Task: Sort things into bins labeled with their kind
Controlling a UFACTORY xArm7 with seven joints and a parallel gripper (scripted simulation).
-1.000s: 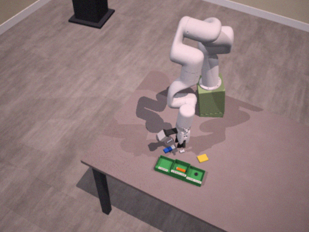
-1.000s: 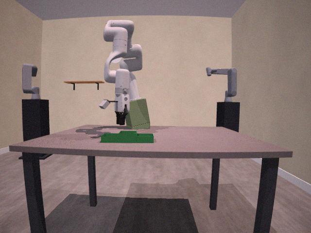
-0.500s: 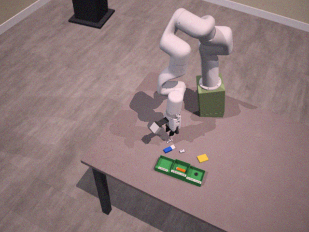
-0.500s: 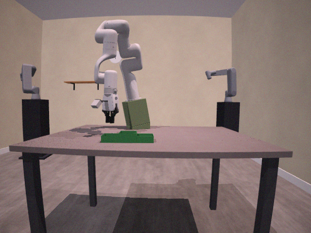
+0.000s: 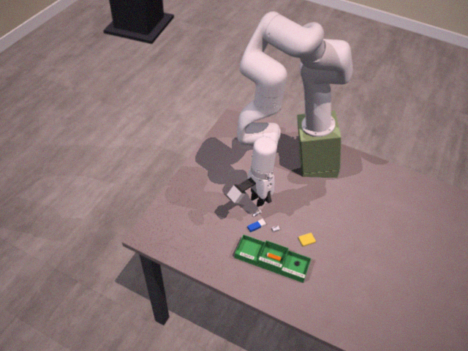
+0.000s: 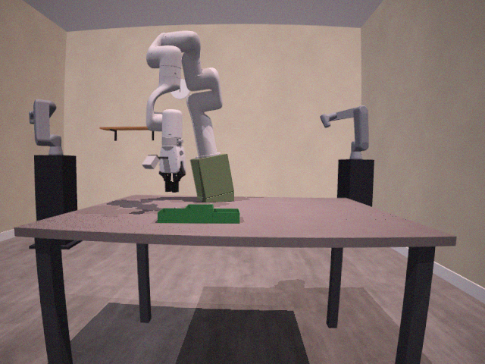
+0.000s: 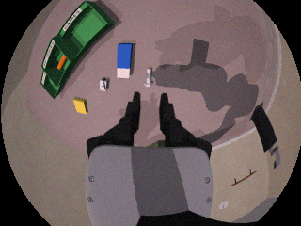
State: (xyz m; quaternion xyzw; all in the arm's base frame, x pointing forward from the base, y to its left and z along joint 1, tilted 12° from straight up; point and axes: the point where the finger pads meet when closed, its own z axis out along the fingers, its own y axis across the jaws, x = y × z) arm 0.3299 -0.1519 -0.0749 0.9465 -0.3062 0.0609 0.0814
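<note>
Now: hand 10 mm to the right of the grey metal piece and 90 mm above it. The rest, counted from my hand: blue-and-white block 50 mm ahead, 20 mm to the left, 90 mm below; then grey thing 50 mm ahead, 90 mm to the left, 90 mm below; then orange thing 170 mm ahead, 110 mm to the left, 80 mm below.
</note>
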